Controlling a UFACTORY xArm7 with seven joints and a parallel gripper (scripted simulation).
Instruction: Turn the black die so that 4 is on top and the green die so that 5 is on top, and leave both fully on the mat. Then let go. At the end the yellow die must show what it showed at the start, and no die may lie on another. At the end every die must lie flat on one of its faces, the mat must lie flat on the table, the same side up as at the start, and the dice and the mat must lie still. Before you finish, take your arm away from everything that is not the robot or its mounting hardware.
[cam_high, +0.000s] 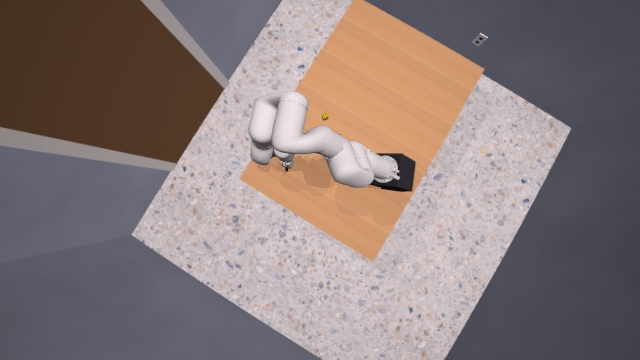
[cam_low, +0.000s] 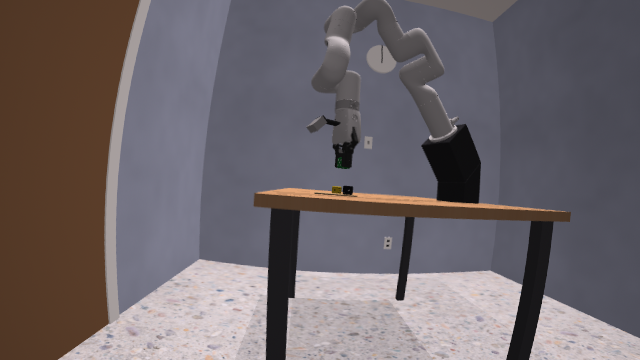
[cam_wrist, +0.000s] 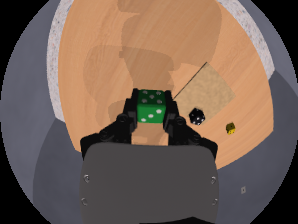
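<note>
My gripper is now 4 cm past the black die, 15 cm to the left of it and 9 cm above it. Also, from my hand: yellow die: 3 cm behind, 33 cm to the right, 9 cm below; tan mat: 14 cm to the right, 10 cm below; green die: 1 cm below.
</note>
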